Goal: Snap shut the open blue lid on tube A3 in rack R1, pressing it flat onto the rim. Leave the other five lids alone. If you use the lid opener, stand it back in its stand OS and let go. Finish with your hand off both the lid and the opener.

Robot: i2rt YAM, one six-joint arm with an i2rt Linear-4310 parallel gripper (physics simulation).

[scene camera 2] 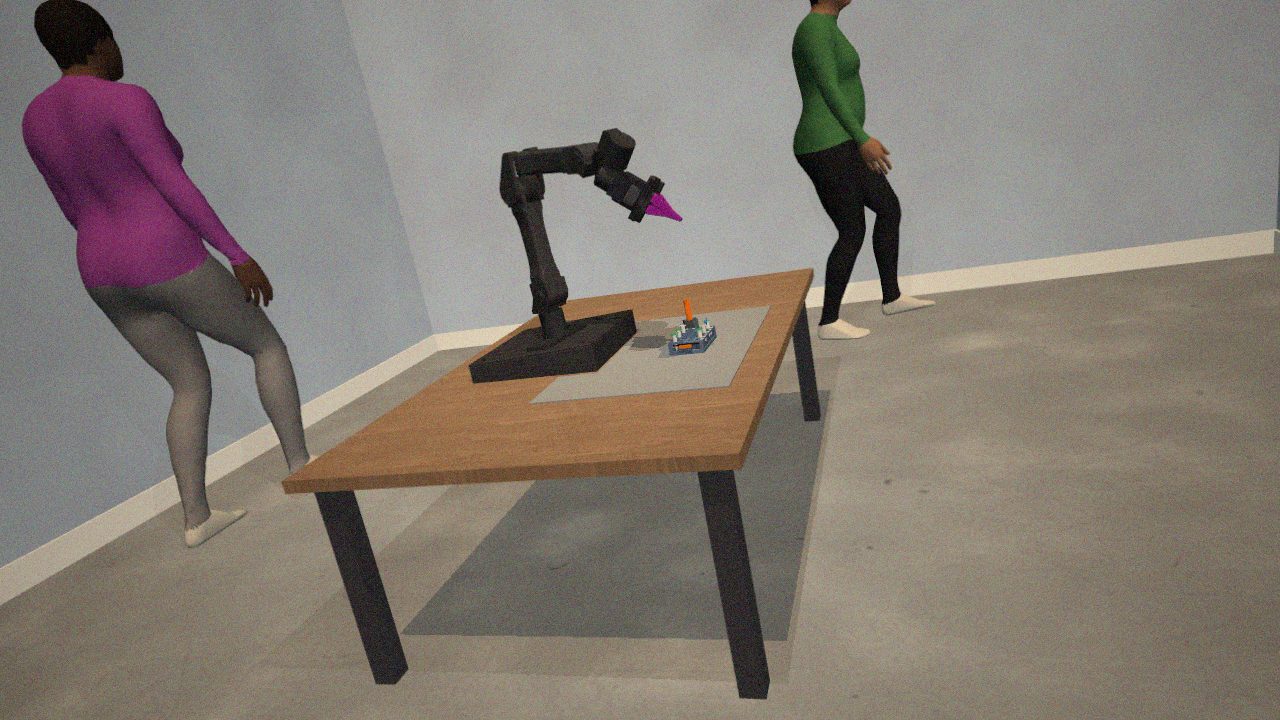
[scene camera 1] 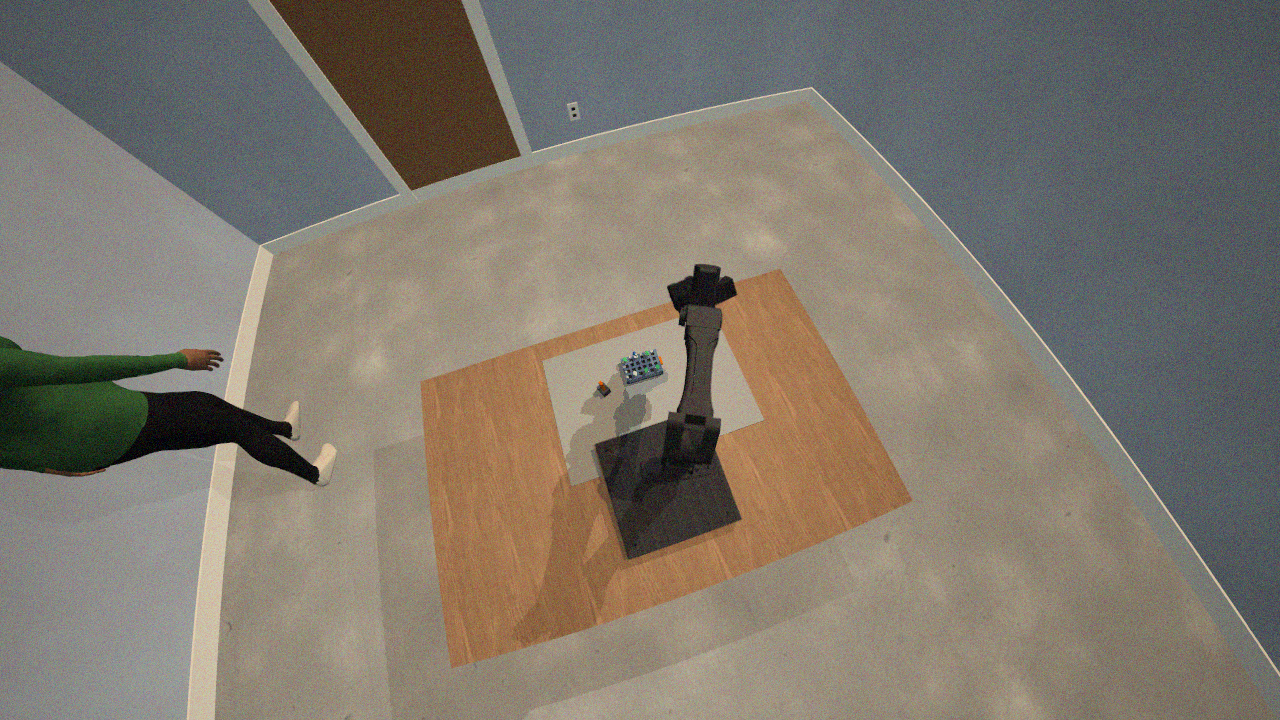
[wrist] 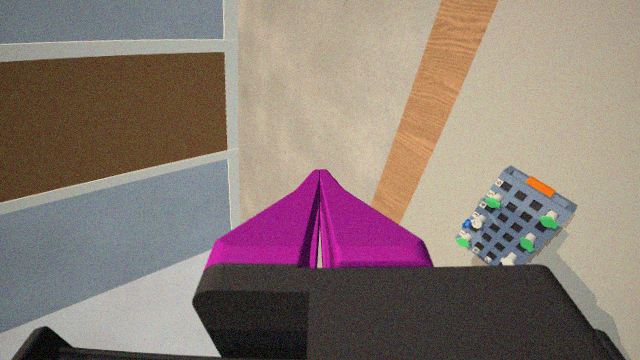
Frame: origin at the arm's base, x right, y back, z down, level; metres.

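Seen in the pictures: gripper, between the fingertips: [scene camera 2: 681, 220] [scene camera 1: 675, 289] [wrist: 320, 180]; arm's base, origin of its link: [scene camera 2: 557, 338] [scene camera 1: 676, 466].
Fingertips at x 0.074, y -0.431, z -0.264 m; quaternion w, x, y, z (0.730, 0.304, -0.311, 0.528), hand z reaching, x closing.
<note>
Offsets run from my fingertips to a thing's middle. "pt": to the spot under its first point. Level surfaces: height alone.
My gripper [scene camera 2: 680, 218] [wrist: 320, 180] is shut with magenta fingertips together, high above the table and apart from the rack and opener. The blue-grey rack R1 @(dx -0.120, dy +0.079, dz +0.289 m) [scene camera 1: 644, 379] [scene camera 2: 703, 346] [wrist: 565, 202] stands on the mat, to the right in the wrist view. The open blue lid @(dx -0.141, dy +0.046, dz +0.266 m) [wrist: 467, 223] sticks out beside a white tube @(pt dx -0.138, dy +0.050, dz +0.280 m) [wrist: 476, 221] at the rack's left edge. Several green lids, including one near the rack's corner @(pt dx -0.172, dy +0.057, dz +0.273 m) [wrist: 463, 241], are visible; a further tube @(dx -0.149, dy +0.113, dz +0.275 m) [wrist: 509, 258] is partly hidden by my gripper body. The orange lid opener @(dx -0.262, dy +0.139, dz +0.276 m) [scene camera 1: 602, 385] [scene camera 2: 688, 310] is upright in its dark stand OS @(dx -0.262, dy +0.139, dz +0.305 m) [scene camera 1: 605, 391].
The pale mat @(dz +0.321 m) [scene camera 1: 572, 447] [scene camera 2: 626, 385] lies on the wooden table @(dz +0.324 m) [scene camera 1: 483, 537] [scene camera 2: 537, 438]. My black base [scene camera 1: 671, 519] [scene camera 2: 537, 362] stands near the mat. A person in green [scene camera 1: 62, 402] [scene camera 2: 827, 98] and a person in magenta [scene camera 2: 116, 188] stand away from the table.
</note>
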